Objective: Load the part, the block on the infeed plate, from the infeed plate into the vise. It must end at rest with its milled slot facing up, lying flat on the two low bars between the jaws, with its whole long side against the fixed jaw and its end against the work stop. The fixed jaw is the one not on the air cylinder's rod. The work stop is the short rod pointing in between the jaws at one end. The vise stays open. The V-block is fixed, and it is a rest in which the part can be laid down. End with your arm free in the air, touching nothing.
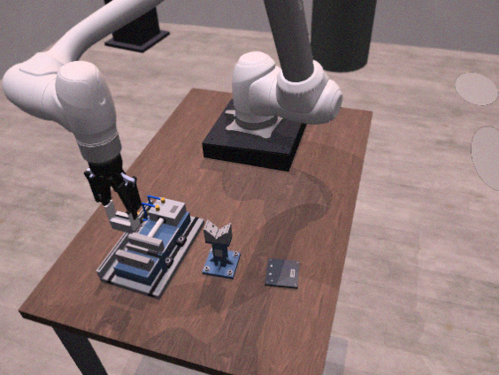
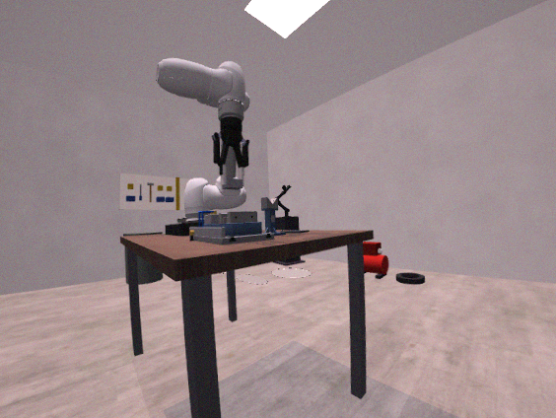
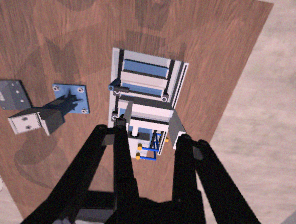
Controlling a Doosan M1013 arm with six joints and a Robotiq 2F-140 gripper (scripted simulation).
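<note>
Right now the fixed jaw is 30 mm ahead of my hand, 20 mm to the left of it and 140 mm below it. Also, from my hand: part: 20 mm below; then work stop: 10 mm behind, 60 mm to the left, 130 mm below; then moving jaw: 40 mm behind, 10 mm to the left, 140 mm below.
</note>
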